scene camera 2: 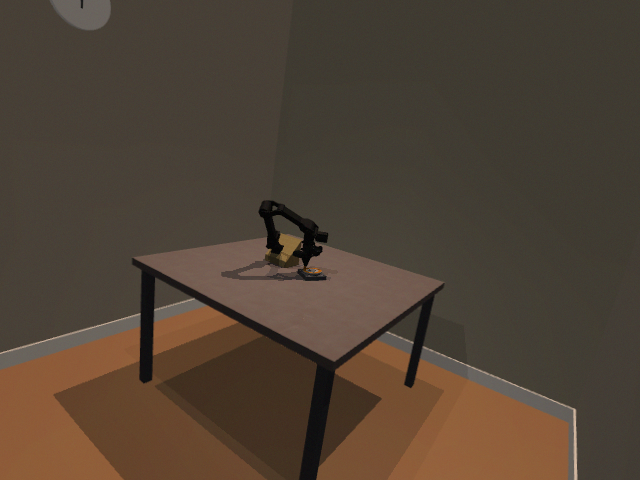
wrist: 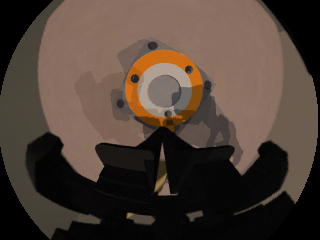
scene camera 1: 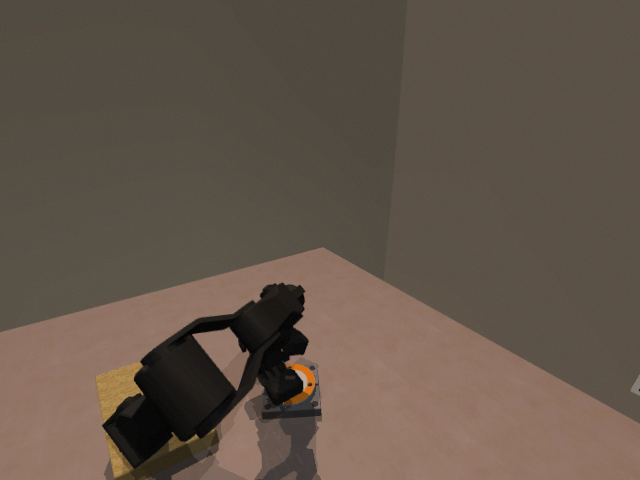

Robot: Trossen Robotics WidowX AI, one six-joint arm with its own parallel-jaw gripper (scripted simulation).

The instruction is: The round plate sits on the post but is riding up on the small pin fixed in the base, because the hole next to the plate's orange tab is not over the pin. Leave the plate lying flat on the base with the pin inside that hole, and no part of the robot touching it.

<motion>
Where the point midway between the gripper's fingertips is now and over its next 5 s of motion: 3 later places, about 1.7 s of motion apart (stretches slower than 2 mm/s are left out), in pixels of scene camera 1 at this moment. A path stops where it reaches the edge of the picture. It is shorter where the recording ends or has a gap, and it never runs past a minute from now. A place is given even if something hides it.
The gripper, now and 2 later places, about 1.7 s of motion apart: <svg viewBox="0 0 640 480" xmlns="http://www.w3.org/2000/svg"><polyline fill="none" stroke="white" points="270,390 296,398 313,383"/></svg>
</motion>
